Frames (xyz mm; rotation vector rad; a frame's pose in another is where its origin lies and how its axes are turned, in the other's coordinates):
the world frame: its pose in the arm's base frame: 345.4 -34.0 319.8 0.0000 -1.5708 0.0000
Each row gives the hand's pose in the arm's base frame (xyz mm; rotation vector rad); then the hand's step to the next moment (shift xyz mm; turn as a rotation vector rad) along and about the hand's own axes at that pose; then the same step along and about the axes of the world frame.
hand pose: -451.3 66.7 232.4 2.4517 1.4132 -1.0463
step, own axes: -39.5 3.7 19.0 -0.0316 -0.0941 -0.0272
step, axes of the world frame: 9.4 -38.4 19.4 0.0610 0.0412 0.0719
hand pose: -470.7 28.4 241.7 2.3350 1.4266 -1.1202
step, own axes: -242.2 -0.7 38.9 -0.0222 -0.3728 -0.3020
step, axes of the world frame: 138.2 -185.5 81.7 0.3071 0.3324 0.1609
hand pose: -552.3 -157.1 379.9 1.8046 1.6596 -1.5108
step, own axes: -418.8 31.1 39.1 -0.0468 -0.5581 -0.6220
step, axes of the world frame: 303.1 -279.8 -88.1 0.5427 0.6184 0.1537
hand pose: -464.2 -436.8 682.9 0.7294 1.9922 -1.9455
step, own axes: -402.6 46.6 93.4 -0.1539 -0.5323 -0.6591
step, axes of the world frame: 161.9 -161.2 -347.6 0.5785 0.6363 0.0446
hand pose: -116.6 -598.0 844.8 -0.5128 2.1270 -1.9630
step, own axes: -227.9 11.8 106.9 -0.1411 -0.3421 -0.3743
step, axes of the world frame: -41.5 -10.3 -248.3 0.3634 0.3797 -0.0287
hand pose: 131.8 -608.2 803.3 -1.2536 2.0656 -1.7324
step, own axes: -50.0 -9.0 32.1 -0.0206 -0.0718 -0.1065
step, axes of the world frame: -20.7 10.7 -55.4 0.0883 0.0940 0.0166
